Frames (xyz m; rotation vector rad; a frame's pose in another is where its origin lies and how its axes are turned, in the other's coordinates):
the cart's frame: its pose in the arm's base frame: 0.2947 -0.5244 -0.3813 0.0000 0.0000 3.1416
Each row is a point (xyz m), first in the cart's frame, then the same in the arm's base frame.
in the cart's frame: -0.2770 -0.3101 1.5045
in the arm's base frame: 0.5717 -0.2143 1.1232
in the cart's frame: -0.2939 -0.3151 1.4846
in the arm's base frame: 0.5886 -0.2093 1.1033
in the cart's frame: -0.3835 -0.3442 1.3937
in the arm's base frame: 0.6782 -0.1802 1.0124
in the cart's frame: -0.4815 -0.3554 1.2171
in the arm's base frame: 0.7762 -0.1690 0.8358
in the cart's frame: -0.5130 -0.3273 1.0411
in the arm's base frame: 0.8077 -0.1971 0.6598
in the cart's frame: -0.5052 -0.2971 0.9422
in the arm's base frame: 0.7999 -0.2273 0.5609
